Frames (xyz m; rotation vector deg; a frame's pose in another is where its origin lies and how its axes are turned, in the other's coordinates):
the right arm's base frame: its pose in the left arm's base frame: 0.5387 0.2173 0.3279 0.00 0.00 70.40
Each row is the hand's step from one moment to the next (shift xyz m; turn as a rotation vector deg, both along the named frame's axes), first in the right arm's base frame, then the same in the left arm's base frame.
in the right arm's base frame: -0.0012 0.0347 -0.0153 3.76 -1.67 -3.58
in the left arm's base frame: -0.0331 0.0105 -0.0153 2.83 2.98 -3.58
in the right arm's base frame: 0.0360 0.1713 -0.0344 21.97 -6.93 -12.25
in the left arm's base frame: -0.1493 0.0914 -0.0344 13.90 18.37 -12.25
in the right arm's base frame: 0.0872 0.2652 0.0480 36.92 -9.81 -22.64
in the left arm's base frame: -0.2206 0.1711 0.0480 21.63 31.49 -22.64
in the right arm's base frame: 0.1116 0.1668 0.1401 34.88 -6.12 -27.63
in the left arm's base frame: -0.1197 0.1611 0.1401 17.47 30.81 -27.63
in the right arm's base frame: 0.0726 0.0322 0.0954 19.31 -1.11 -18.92
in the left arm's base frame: -0.0060 0.0792 0.0954 7.52 17.82 -18.92
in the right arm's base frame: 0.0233 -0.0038 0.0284 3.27 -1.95 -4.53
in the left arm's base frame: 0.0114 0.0207 0.0284 2.93 2.43 -4.53
